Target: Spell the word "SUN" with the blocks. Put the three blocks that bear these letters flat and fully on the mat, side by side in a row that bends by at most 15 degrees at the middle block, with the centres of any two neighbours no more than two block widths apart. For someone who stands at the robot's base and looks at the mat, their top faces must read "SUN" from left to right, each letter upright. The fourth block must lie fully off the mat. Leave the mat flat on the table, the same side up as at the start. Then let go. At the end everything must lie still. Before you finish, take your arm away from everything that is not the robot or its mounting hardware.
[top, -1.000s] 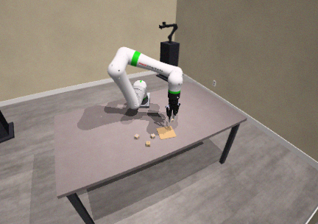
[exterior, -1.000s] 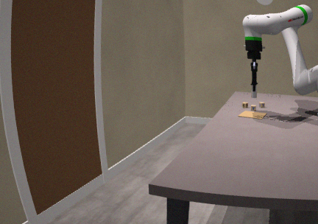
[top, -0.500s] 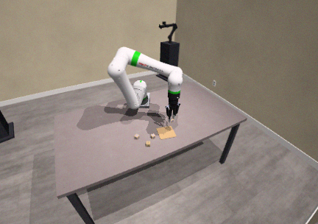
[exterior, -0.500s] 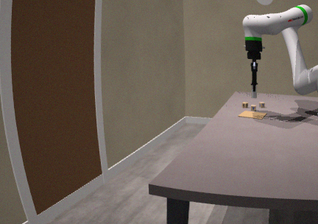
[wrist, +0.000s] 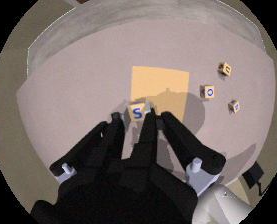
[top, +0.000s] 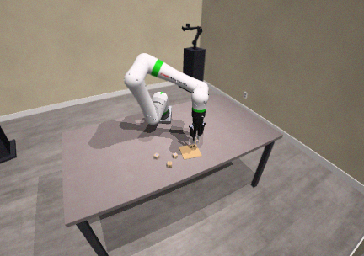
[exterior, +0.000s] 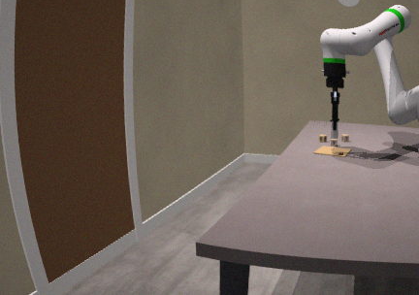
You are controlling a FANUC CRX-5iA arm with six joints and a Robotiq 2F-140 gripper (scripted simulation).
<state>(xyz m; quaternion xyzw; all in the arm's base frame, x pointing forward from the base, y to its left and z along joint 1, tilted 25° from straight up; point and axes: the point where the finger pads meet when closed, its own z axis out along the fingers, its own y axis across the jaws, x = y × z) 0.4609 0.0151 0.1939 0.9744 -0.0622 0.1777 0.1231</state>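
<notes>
Right now the tan mat is 100 mm below my hand, 50 mm to the right of it and 10 mm behind it. Also, from my hand: tan letter block (260 mm to the right, 80 mm below, 10 mm ahead).
</notes>
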